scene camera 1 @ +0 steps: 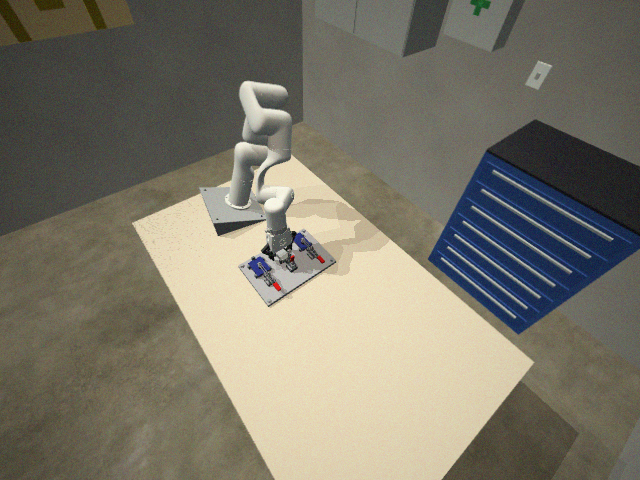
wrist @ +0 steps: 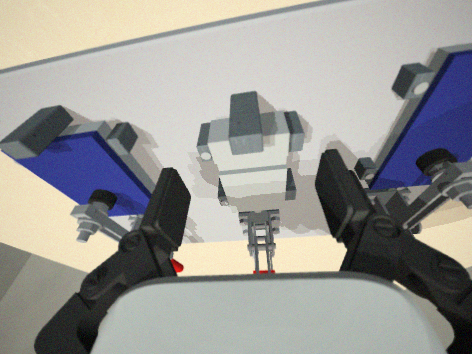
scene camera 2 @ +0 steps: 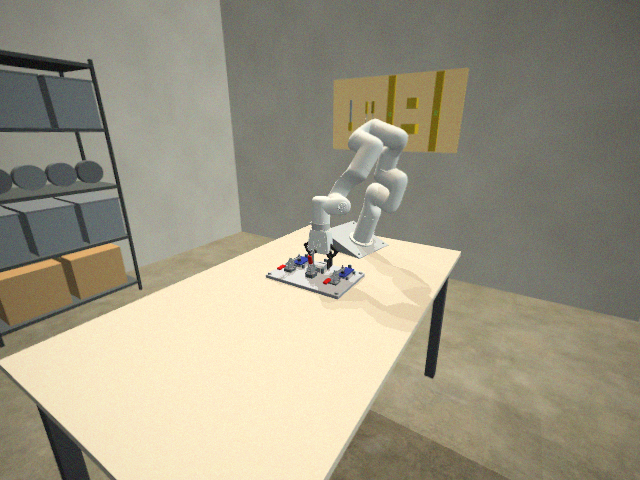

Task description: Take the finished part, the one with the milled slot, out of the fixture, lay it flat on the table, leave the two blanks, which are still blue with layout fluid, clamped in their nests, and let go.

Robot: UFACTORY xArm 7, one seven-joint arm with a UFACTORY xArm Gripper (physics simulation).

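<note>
The finished part, pale with a slot line across it, lies in the middle nest of the fixture plate. A dark block overlaps its far end in the wrist view. The middle toggle clamp is swung back off it. My gripper is open, its fingers on either side of the part with gaps, holding nothing. The left blue blank and right blue blank sit clamped in the outer nests.
The outer clamps have lowered red handles; the middle red handle stands up close to my gripper. The fixture rests on the table. The arm's base plate is behind it.
</note>
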